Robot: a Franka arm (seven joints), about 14 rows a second.
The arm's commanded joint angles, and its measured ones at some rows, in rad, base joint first. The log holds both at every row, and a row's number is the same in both.
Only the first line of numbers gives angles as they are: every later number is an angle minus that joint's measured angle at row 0.
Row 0, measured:
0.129 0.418 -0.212 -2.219 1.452 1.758 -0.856
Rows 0 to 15, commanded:
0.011 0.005 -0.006 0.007 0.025 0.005 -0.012
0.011 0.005 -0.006 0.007 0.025 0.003 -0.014
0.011 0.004 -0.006 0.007 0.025 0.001 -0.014
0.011 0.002 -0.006 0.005 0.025 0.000 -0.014
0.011 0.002 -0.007 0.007 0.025 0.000 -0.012
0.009 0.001 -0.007 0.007 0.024 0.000 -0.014
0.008 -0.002 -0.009 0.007 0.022 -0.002 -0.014
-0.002 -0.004 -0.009 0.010 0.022 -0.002 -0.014
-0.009 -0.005 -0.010 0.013 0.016 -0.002 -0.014
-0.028 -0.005 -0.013 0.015 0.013 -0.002 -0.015
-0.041 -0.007 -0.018 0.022 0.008 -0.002 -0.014
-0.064 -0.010 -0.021 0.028 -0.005 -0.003 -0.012
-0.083 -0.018 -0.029 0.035 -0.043 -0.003 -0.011
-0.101 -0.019 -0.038 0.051 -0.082 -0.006 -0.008
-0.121 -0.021 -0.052 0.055 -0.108 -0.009 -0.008
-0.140 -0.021 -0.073 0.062 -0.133 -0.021 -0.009
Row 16, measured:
-0.081 -0.009 -0.034 0.024 -0.093 -0.013 -0.051
